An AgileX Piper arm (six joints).
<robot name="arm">
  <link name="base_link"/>
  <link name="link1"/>
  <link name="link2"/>
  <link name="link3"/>
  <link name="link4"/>
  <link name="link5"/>
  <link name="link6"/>
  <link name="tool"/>
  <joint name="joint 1" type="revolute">
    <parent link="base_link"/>
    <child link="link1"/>
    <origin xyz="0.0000 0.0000 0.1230" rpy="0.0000 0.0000 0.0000"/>
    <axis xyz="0 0 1"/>
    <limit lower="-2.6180" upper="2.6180"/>
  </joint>
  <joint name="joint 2" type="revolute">
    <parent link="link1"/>
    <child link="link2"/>
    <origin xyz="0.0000 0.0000 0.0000" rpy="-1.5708 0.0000 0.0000"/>
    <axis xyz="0 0 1"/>
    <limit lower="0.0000" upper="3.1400"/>
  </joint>
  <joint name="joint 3" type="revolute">
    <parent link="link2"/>
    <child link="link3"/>
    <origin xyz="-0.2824 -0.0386 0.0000" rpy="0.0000 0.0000 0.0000"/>
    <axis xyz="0 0 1"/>
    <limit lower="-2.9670" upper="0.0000"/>
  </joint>
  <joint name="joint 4" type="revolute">
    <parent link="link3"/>
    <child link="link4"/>
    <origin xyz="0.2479 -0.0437 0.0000" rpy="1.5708 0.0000 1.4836"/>
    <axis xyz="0 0 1"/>
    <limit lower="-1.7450" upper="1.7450"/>
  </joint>
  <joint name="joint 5" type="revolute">
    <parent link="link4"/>
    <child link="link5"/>
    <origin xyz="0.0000 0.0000 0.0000" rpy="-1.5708 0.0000 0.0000"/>
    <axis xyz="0 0 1"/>
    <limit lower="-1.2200" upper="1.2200"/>
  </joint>
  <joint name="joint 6" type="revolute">
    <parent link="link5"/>
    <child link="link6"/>
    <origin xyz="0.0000 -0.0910 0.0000" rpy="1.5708 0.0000 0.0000"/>
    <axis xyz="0 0 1"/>
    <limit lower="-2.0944" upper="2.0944"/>
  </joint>
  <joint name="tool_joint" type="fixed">
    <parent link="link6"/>
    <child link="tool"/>
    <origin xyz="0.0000 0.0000 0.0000" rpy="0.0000 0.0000 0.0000"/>
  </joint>
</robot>
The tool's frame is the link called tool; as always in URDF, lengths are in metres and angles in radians.
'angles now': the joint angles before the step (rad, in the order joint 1, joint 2, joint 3, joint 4, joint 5, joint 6). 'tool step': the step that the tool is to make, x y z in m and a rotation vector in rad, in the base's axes. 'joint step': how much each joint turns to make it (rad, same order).
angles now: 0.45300, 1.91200, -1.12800, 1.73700, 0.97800, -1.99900
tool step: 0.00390, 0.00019, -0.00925, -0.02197, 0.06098, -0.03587
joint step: 0.00000, 0.02100, -0.00201, -0.00001, -0.03000, 0.05002
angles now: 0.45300, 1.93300, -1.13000, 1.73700, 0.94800, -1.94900
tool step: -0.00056, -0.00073, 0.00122, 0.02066, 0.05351, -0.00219
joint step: -0.00399, -0.00001, 0.00002, 0.00001, 0.02200, 0.05300
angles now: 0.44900, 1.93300, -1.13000, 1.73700, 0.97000, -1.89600
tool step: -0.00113, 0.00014, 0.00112, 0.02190, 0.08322, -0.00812
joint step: -0.00099, -0.00001, 0.00001, 0.00001, 0.02000, 0.08400
